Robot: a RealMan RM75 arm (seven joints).
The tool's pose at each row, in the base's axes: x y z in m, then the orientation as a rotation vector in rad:
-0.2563 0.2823 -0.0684 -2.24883 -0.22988 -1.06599
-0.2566 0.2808 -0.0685 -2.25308 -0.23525 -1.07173
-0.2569 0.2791 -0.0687 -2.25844 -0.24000 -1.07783
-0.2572 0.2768 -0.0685 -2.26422 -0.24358 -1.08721
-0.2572 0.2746 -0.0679 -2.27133 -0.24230 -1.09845
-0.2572 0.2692 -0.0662 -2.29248 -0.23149 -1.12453
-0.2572 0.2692 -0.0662 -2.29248 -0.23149 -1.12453
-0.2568 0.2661 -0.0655 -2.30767 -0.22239 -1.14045
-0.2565 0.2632 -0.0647 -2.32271 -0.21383 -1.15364
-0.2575 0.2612 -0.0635 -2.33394 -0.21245 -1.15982
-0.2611 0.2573 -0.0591 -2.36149 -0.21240 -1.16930
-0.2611 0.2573 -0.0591 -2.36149 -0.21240 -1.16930
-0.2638 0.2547 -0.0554 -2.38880 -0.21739 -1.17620
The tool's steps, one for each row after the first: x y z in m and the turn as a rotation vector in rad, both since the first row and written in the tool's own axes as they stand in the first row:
-0.0001 0.0011 -0.0011 -0.00439 0.00065 -0.00677
-0.0003 0.0024 -0.0022 -0.01001 0.00126 -0.01349
-0.0001 0.0040 -0.0039 -0.01748 0.00401 -0.02074
0.0006 0.0054 -0.0055 -0.02793 0.00858 -0.02571
0.0024 0.0089 -0.0096 -0.05806 0.01925 -0.03306
0.0024 0.0089 -0.0096 -0.05806 0.01925 -0.03306
0.0036 0.0112 -0.0116 -0.07902 0.02542 -0.03645
0.0047 0.0132 -0.0135 -0.09873 0.02980 -0.03921
0.0051 0.0138 -0.0159 -0.11087 0.02966 -0.04321
0.0064 0.0133 -0.0227 -0.13774 0.02512 -0.05309
0.0064 0.0133 -0.0227 -0.13774 0.02512 -0.05309
0.0077 0.0126 -0.0277 -0.16224 0.01798 -0.06525

